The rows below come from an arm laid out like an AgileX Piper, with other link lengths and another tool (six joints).
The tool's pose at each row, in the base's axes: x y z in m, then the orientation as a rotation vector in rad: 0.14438, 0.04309, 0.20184, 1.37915, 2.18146, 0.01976; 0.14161, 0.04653, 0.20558, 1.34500, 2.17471, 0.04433; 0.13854, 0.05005, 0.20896, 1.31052, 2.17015, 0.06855; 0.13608, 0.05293, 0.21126, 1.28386, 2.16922, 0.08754; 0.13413, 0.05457, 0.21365, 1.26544, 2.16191, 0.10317; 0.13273, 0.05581, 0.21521, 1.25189, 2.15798, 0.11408
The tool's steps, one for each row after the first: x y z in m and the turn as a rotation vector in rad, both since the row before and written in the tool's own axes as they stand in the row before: 0.00212, 0.00043, -0.00537, -0.03202, -0.00752, -0.01323; 0.00240, 0.00032, -0.00523, -0.03116, -0.00558, -0.01445; 0.00213, 0.00030, -0.00387, -0.02330, -0.00182, -0.01211; 0.00089, 0.00019, -0.00337, -0.02003, -0.00543, -0.00554; 0.00075, 0.00017, -0.00231, -0.01387, -0.00296, -0.00472
